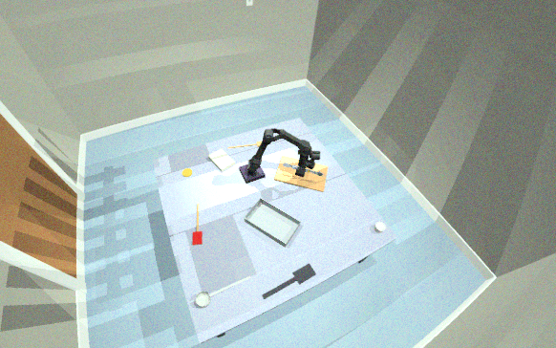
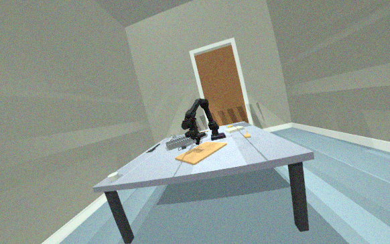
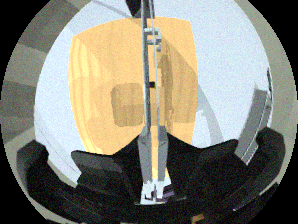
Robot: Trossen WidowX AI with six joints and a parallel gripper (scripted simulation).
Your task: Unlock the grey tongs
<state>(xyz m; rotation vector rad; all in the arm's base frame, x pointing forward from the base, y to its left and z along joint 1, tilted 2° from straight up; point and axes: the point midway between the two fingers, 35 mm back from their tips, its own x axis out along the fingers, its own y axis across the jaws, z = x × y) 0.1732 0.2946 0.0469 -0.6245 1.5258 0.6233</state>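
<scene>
My gripper tip is now 4 cm above the wooden board, 3 cm to the right of it and 2 cm past it. The rest, counted from my gripper tip: grey roasting tin: 36 cm to the right, 23 cm ahead, 2 cm below; then white block: 44 cm to the right, 40 cm behind, 4 cm below; then black spatula: 59 cm ahead, 43 cm to the right, 5 cm below.
</scene>
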